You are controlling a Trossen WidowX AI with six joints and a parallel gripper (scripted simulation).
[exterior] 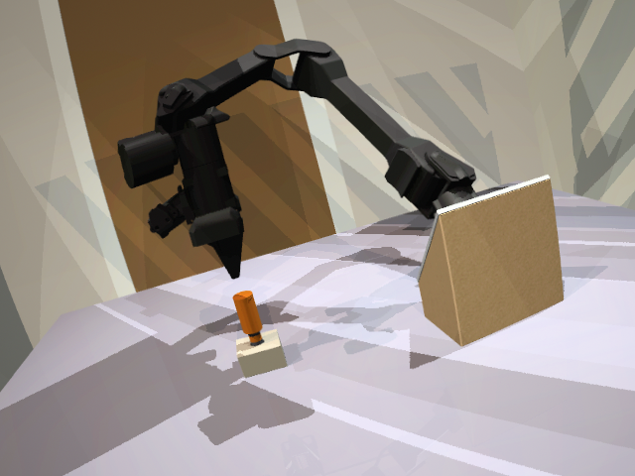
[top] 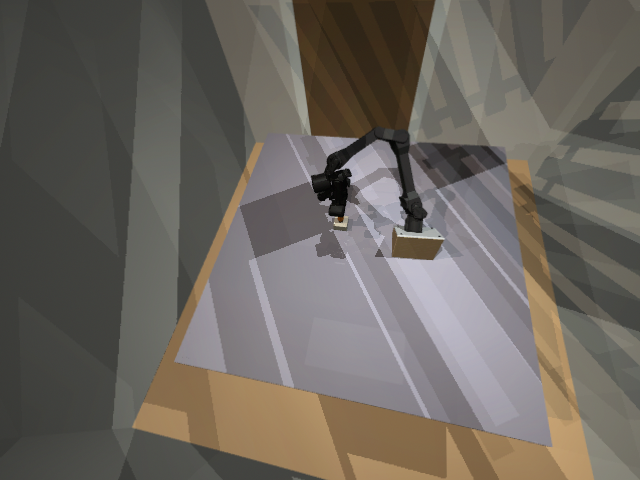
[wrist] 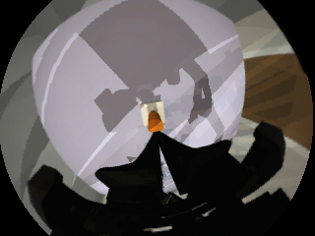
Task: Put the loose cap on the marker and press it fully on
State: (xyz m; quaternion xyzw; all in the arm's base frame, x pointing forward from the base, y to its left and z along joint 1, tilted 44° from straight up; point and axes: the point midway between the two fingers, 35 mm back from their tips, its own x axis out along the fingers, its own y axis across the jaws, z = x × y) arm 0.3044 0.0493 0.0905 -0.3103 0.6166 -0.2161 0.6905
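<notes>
My gripper tip is 50 mm above the orange cap. Round my gripper tip: pale holder block: 120 mm below.
</notes>
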